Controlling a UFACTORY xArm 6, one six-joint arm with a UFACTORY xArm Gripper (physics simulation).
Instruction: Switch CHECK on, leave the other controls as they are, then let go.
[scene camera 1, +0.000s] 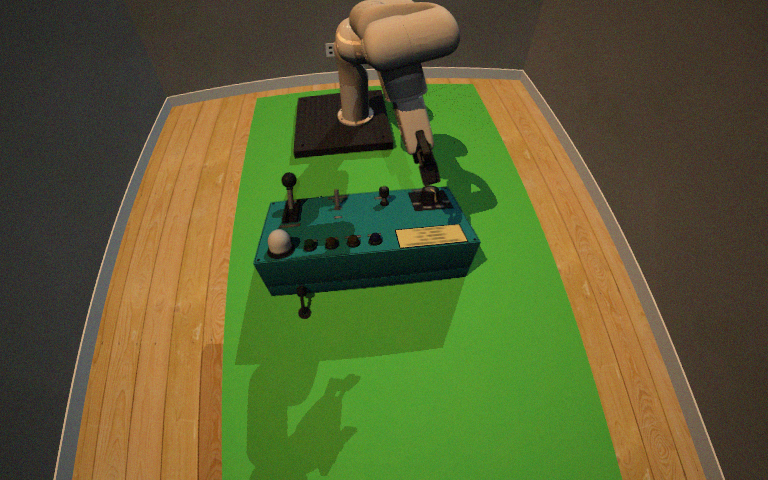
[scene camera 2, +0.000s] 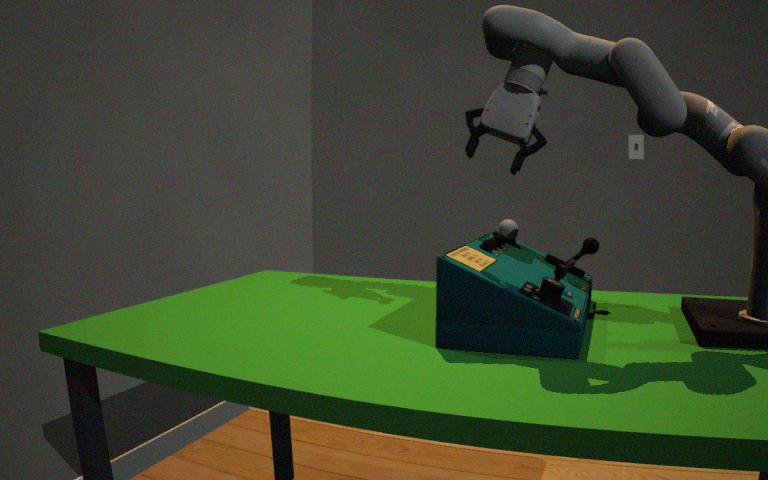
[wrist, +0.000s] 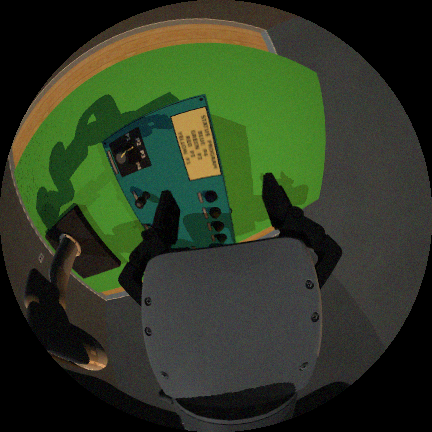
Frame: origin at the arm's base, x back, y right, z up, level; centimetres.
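Seen in the pictures: gripper, fingertip midpoint: (scene camera 1: 427, 171) (scene camera 2: 490, 164) (wrist: 217, 191); arm's base, link origin: (scene camera 1: 355, 115) (scene camera 2: 767, 320) (wrist: 69, 243).
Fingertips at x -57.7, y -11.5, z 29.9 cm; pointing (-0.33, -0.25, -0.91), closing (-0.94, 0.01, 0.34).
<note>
Pixels of each thing's top centre, then the offset from my fingertips to it. "pt": a spot on its surface instead.
- thin upright lever, top centre: (scene camera 1: 336, 193) dx +13.4, dy +18.4, dz -20.1 cm
- small dark-knobbed lever, top centre: (scene camera 2: 557, 263) (wrist: 142, 203) (scene camera 1: 384, 190) dx +12.6, dy +6.4, dz -19.4 cm
- tall ball-topped lever, top centre: (scene camera 2: 591, 237) (scene camera 1: 287, 174) dx +18.0, dy +30.5, dz -16.4 cm
- rotary selector, top centre: (scene camera 2: 551, 277) (wrist: 121, 156) (scene camera 1: 431, 188) dx +12.9, dy -5.6, dz -20.1 cm
- white dome, surface spot: (scene camera 1: 279, 240) (scene camera 2: 502, 221) pt dx -4.0, dy +30.5, dz -13.2 cm
- yellow status label, surface spot: (scene camera 2: 471, 258) (wrist: 194, 139) (scene camera 1: 435, 234) pt dx -2.8, dy -3.4, dz -17.7 cm
- black handle, surface spot: (scene camera 1: 304, 311) pt dx -12.7, dy +28.2, dz -31.6 cm
The teal console (scene camera 1: 362, 213) (scene camera 2: 498, 325) (wrist: 165, 172) stands on the green table. I cannot read a CHECK label on it. Its controls include a thin upright lever (scene camera 1: 336, 199), a small dark-knobbed lever (scene camera 1: 384, 195) (wrist: 142, 198), a tall ball-topped lever (scene camera 1: 289, 180) (scene camera 2: 590, 245) and a rotary selector (scene camera 1: 431, 195) (wrist: 122, 156) marked P1 to P4. Which way the small levers are set is unclear. My gripper (scene camera 1: 430, 176) (scene camera 2: 492, 162) (wrist: 217, 191) is open and empty, high above the console and touching none of it. In the wrist view one finger and the gripper body hide part of the panel.
A white dome (scene camera 1: 279, 240) (scene camera 2: 508, 228) and a row of several dark round buttons (scene camera 1: 331, 242) (wrist: 215, 212) line the console's high edge beside a yellow status label (scene camera 1: 431, 236) (scene camera 2: 471, 258) (wrist: 196, 144). A black handle (scene camera 1: 304, 311) shows below the console's front. The robot's dark base plate (scene camera 1: 317, 133) stands behind it.
</note>
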